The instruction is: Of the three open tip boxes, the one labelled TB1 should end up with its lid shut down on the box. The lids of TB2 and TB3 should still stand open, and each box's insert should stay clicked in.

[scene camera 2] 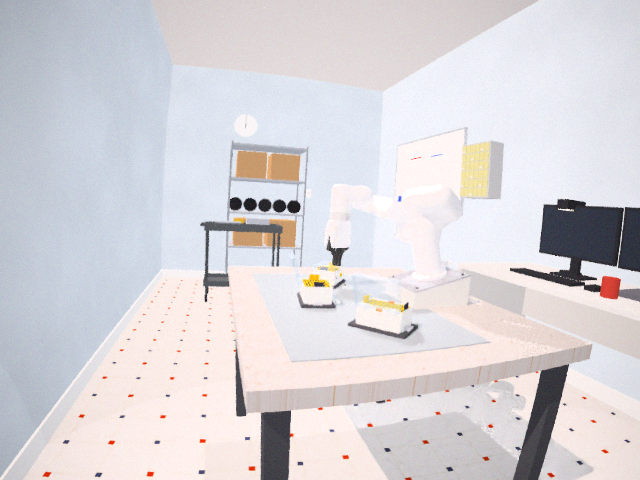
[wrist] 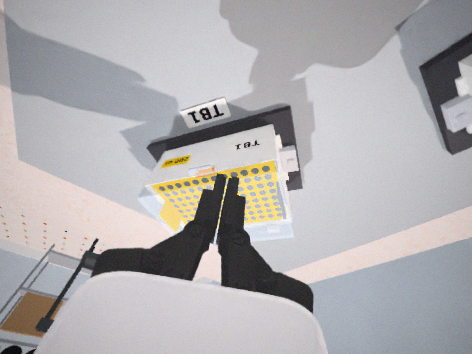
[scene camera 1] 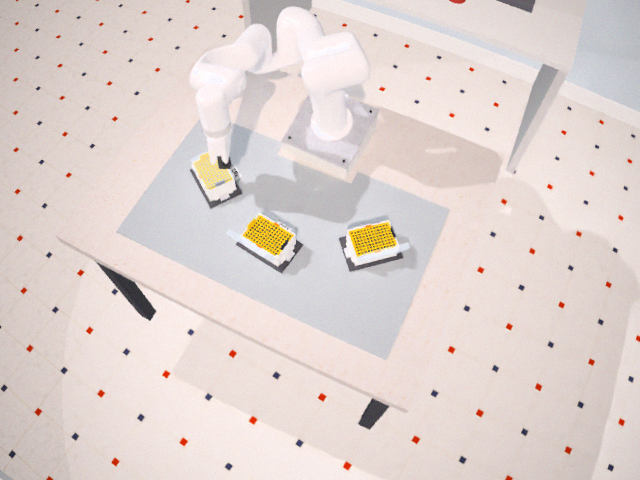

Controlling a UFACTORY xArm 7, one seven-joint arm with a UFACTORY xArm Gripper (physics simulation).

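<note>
The TB1 box stands on its dark base at the mat's far left, behind its TB1 sign. Its clear lid lies over the yellow insert; whether it is fully latched I cannot tell. The insert looks level inside. My gripper is shut and empty, fingertips at the lid's labelled front edge; contact is unclear. The middle box and the right box have lids standing open and inserts seated; their labels are unreadable.
The boxes stand on a grey mat on the wooden table. The robot base is behind the mat. In the wrist view, a neighbouring box's dark base shows at the right edge.
</note>
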